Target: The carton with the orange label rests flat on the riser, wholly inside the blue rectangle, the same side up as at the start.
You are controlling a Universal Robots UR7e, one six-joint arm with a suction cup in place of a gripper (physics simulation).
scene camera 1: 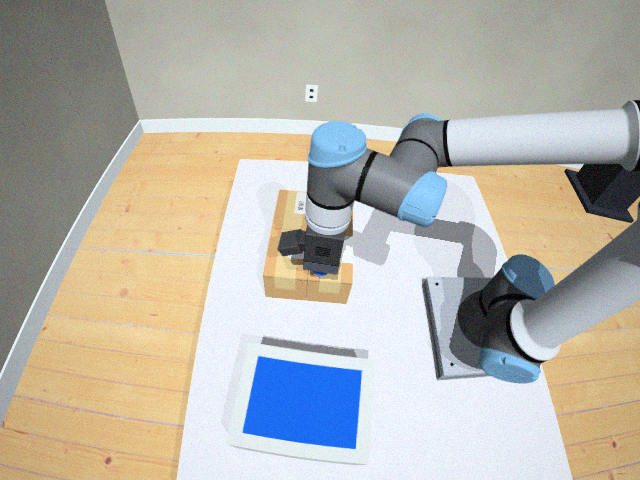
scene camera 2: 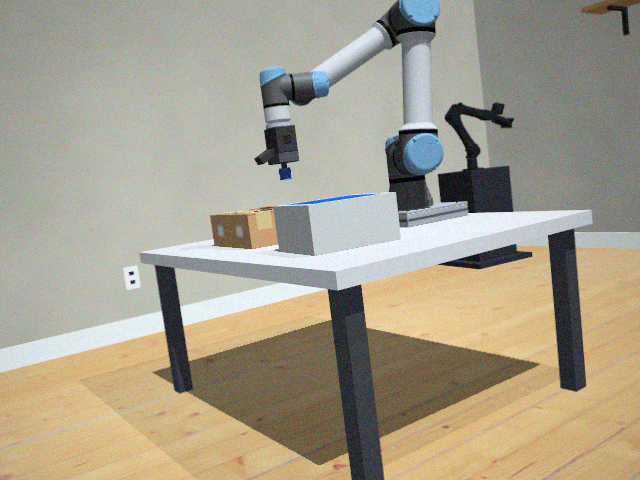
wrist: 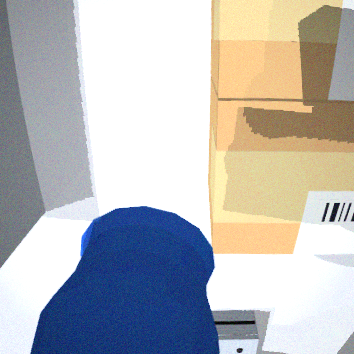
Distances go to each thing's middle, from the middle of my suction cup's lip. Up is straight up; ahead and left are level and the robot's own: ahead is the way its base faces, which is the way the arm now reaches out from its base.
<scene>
Right now the riser [scene camera 1: 312,406] is 250 mm to the left of my suction cup, 140 mm below it and 10 mm behind it.
</scene>
